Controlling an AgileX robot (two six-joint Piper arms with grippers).
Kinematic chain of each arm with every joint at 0, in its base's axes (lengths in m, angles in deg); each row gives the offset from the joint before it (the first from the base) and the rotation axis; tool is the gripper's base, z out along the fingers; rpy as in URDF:
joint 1: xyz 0 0 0.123 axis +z
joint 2: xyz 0 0 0 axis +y
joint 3: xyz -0.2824 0 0.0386 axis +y
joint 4: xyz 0.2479 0 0.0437 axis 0.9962 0 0.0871
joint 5: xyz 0 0 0 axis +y
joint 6: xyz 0.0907 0 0.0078 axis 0.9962 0 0.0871
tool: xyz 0 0 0 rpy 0 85 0
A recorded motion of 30 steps. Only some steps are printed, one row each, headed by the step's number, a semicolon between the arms.
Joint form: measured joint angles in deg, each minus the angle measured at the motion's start. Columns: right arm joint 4, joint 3, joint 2, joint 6, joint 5, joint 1; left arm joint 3, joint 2, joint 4, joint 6, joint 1, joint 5.
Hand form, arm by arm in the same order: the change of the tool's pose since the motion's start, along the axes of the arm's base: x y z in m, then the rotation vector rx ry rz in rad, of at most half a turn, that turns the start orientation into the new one. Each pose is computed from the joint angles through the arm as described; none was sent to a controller.
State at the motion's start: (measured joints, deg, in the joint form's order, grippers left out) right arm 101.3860 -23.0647 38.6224 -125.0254 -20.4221 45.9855; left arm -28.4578 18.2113 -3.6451 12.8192 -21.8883 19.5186
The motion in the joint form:
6: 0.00 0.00 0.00 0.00 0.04 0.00; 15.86 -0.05 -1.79 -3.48 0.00 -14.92
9: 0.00 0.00 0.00 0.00 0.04 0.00; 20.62 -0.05 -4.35 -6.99 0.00 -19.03
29: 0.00 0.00 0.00 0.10 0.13 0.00; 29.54 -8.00 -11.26 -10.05 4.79 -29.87
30: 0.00 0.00 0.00 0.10 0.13 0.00; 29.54 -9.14 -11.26 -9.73 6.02 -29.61
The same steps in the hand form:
6: 0.0000 0.0001 0.0000 0.0002 0.0000 0.0007; 0.0140 -0.0043 -0.0693 -0.0807 0.0509 0.0214
9: 0.0000 0.0001 0.0000 0.0002 0.0000 0.0007; 0.0148 -0.0040 -0.0912 -0.1737 0.1017 0.0376
29: -0.0001 0.0002 0.0000 0.0021 0.0007 0.0018; 0.0045 0.0112 -0.1170 -0.3979 -0.0097 0.1510
30: -0.0001 0.0002 0.0000 0.0021 0.0007 0.0018; 0.0031 0.0131 -0.1160 -0.3982 -0.0298 0.1682

